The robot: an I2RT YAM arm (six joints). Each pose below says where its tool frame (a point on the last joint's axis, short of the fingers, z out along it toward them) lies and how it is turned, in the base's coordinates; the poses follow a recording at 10 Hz.
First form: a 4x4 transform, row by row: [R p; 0 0 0 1], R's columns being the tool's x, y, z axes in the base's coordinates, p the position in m. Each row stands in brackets.
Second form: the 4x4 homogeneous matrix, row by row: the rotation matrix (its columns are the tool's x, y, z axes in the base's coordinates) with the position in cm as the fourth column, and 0 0 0 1 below. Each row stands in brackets. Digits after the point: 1 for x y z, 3 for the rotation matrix.
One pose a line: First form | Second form
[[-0.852, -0.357, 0.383, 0.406], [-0.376, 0.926, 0.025, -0.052], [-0.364, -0.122, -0.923, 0.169], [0, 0, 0, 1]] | [[-0.852, -0.357, 0.383, 40.6], [-0.376, 0.926, 0.025, -5.2], [-0.364, -0.122, -0.923, 16.9], [0, 0, 0, 1]]
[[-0.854, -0.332, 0.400, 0.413], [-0.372, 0.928, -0.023, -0.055], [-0.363, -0.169, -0.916, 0.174], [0, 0, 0, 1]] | [[-0.854, -0.332, 0.400, 41.3], [-0.372, 0.928, -0.023, -5.5], [-0.363, -0.169, -0.916, 17.4], [0, 0, 0, 1]]
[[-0.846, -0.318, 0.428, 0.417], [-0.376, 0.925, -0.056, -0.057], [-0.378, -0.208, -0.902, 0.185], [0, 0, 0, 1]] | [[-0.846, -0.318, 0.428, 41.7], [-0.376, 0.925, -0.056, -5.7], [-0.378, -0.208, -0.902, 18.5], [0, 0, 0, 1]]
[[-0.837, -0.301, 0.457, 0.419], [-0.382, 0.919, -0.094, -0.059], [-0.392, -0.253, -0.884, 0.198], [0, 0, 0, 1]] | [[-0.837, -0.301, 0.457, 41.9], [-0.382, 0.919, -0.094, -5.9], [-0.392, -0.253, -0.884, 19.8], [0, 0, 0, 1]]
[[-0.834, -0.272, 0.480, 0.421], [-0.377, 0.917, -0.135, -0.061], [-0.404, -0.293, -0.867, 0.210], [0, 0, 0, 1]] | [[-0.834, -0.272, 0.480, 42.1], [-0.377, 0.917, -0.135, -6.1], [-0.404, -0.293, -0.867, 21.0], [0, 0, 0, 1]]
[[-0.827, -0.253, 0.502, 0.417], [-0.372, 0.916, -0.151, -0.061], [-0.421, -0.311, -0.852, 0.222], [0, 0, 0, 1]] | [[-0.827, -0.253, 0.502, 41.7], [-0.372, 0.916, -0.151, -6.1], [-0.421, -0.311, -0.852, 22.2], [0, 0, 0, 1]]
